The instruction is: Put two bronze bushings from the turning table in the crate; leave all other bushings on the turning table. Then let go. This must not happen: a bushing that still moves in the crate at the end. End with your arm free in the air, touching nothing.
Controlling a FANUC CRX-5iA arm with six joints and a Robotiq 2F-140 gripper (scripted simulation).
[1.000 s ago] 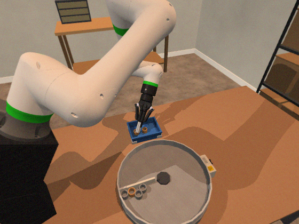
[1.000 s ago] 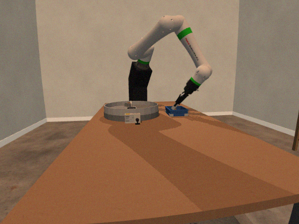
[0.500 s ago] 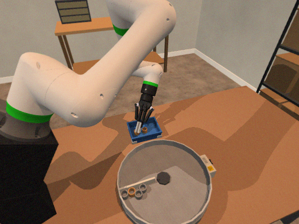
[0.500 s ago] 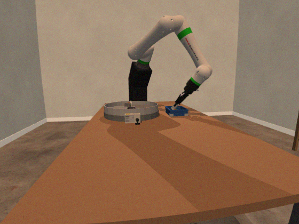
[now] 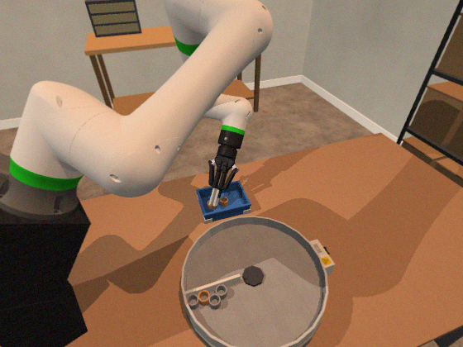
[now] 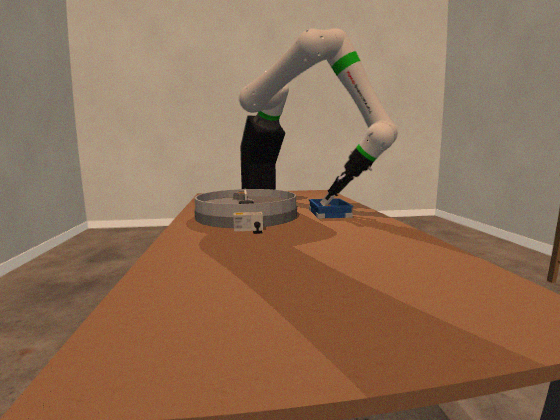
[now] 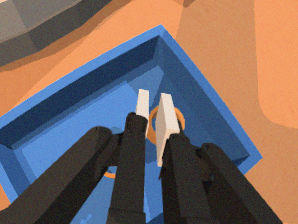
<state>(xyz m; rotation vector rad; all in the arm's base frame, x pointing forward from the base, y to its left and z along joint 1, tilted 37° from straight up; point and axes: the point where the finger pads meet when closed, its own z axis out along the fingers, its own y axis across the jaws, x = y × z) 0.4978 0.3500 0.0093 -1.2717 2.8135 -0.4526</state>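
My hand is 3 cm short of the blue crate, 1 cm to the right of it and 3 cm above it. From my hand the other things lie so: turning table: 10 cm ahead, 34 cm to the right, 1 cm below.
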